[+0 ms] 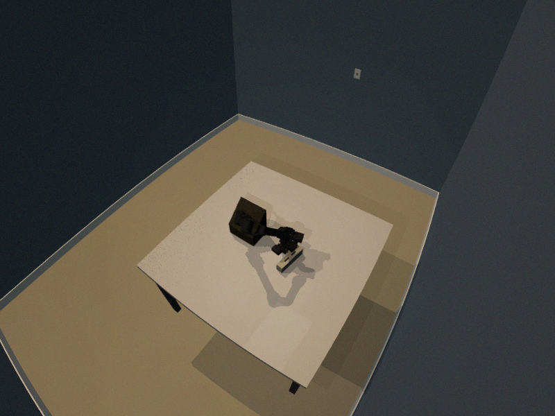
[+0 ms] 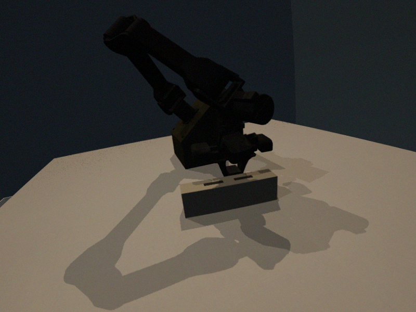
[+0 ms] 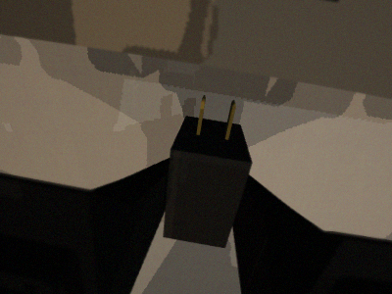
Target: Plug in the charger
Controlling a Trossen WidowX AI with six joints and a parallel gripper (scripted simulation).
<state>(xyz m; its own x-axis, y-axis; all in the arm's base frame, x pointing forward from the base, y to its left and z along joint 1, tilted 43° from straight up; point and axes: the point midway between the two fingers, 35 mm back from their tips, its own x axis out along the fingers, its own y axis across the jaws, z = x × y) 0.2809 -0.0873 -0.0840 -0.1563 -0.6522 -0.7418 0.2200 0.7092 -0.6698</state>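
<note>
Now: the dark charger 20 mm ahead of my gripper tip and 10 mm above it.
</note>
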